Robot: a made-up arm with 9 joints. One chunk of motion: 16 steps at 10 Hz.
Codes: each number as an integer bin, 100 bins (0 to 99) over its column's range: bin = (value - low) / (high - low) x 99, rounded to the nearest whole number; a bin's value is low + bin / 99 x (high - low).
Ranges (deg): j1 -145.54..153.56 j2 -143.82..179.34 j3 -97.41..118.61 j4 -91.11..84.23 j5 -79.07..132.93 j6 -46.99..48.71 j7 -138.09..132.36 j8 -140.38..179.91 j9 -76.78..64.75
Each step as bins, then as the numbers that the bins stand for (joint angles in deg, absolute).
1 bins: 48 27 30 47 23 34 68 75 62
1 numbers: -0.52 -55.69 -31.95 -7.87 -29.82 -14.12 47.67 102.26 11.85
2 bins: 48 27 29 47 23 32 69 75 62
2 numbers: -0.52 -55.69 -34.13 -7.87 -29.82 -16.06 50.41 102.26 11.85
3 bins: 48 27 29 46 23 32 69 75 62
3 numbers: -0.52 -55.69 -34.13 -9.64 -29.82 -16.06 50.41 102.26 11.85
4 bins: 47 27 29 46 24 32 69 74 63
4 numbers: -3.54 -55.69 -34.13 -9.64 -27.68 -16.06 50.41 99.03 13.28
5 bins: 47 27 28 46 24 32 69 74 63
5 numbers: -3.54 -55.69 -36.31 -9.64 -27.68 -16.06 50.41 99.03 13.28
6 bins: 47 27 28 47 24 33 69 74 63
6 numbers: -3.54 -55.69 -36.31 -7.87 -27.68 -15.09 50.41 99.03 13.28
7 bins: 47 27 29 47 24 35 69 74 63
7 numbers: -3.54 -55.69 -34.13 -7.87 -27.68 -13.16 50.41 99.03 13.28
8 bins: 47 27 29 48 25 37 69 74 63
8 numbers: -3.54 -55.69 -34.13 -6.10 -25.53 -11.22 50.41 99.03 13.28
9 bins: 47 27 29 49 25 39 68 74 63
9 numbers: -3.54 -55.69 -34.13 -4.33 -25.53 -9.29 47.67 99.03 13.28
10 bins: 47 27 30 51 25 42 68 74 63
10 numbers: -3.54 -55.69 -31.95 -0.78 -25.53 -6.39 47.67 99.03 13.28
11 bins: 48 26 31 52 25 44 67 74 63
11 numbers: -0.52 -58.95 -29.77 0.99 -25.53 -4.46 44.94 99.03 13.28
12 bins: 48 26 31 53 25 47 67 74 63
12 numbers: -0.52 -58.95 -29.77 2.76 -25.53 -1.56 44.94 99.03 13.28
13 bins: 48 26 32 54 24 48 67 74 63
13 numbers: -0.52 -58.95 -27.59 4.53 -27.68 -0.59 44.94 99.03 13.28
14 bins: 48 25 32 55 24 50 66 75 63
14 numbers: -0.52 -62.21 -27.59 6.30 -27.68 1.34 42.21 102.26 13.28
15 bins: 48 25 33 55 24 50 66 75 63
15 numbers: -0.52 -62.21 -25.40 6.30 -27.68 1.34 42.21 102.26 13.28
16 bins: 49 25 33 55 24 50 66 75 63
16 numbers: 2.50 -62.21 -25.40 6.30 -27.68 1.34 42.21 102.26 13.28
